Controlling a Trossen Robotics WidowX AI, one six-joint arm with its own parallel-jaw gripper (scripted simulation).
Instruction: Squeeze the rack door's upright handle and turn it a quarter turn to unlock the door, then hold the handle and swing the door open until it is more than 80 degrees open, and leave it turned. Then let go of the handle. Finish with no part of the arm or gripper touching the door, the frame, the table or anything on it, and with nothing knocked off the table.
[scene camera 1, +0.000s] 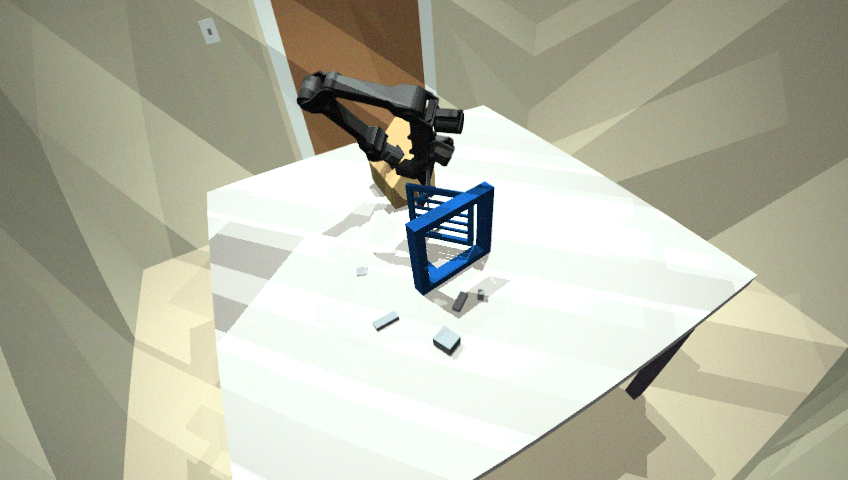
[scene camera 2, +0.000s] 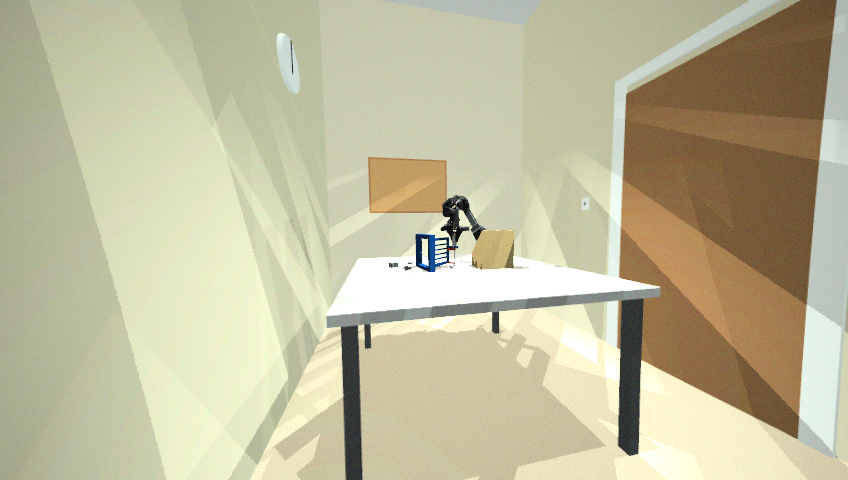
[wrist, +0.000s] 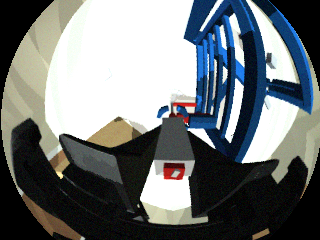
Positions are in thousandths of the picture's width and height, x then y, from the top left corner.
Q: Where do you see a blue rack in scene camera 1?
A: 503, 576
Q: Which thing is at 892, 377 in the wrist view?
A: A blue rack.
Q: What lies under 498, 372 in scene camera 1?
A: My gripper.
